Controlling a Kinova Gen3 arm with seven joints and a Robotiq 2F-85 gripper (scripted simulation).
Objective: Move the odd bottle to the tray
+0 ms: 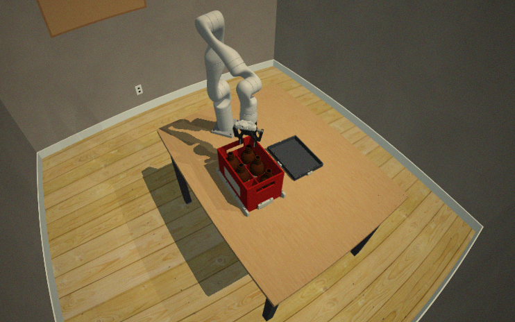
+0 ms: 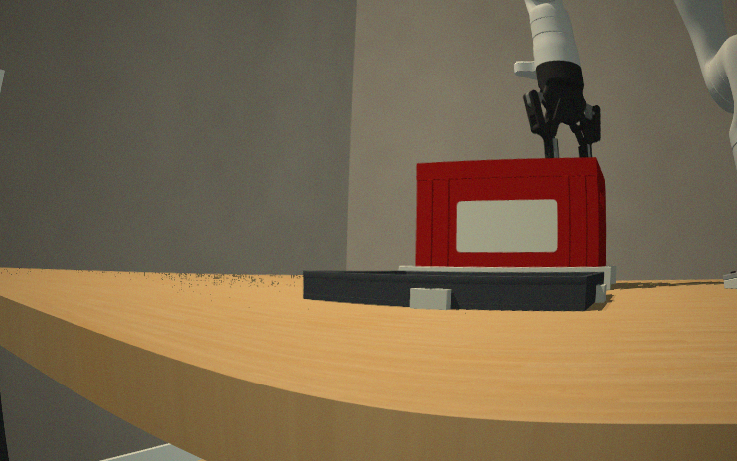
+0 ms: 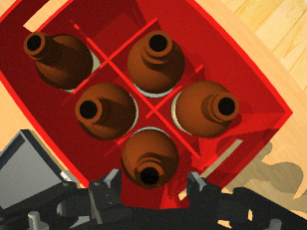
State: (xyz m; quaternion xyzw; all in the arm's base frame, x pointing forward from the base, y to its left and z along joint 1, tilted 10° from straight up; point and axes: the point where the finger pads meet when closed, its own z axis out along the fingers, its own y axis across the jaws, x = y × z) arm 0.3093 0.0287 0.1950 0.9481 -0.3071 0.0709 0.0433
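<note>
The red crate lies 100 mm ahead of my hand, 30 mm to the right of it and 100 mm below it. From my hand the other things lie so: dark grey tray 20 mm ahead, 260 mm to the left, 170 mm below; then glass bottle 180 mm ahead, 30 mm to the left, 100 mm below.
</note>
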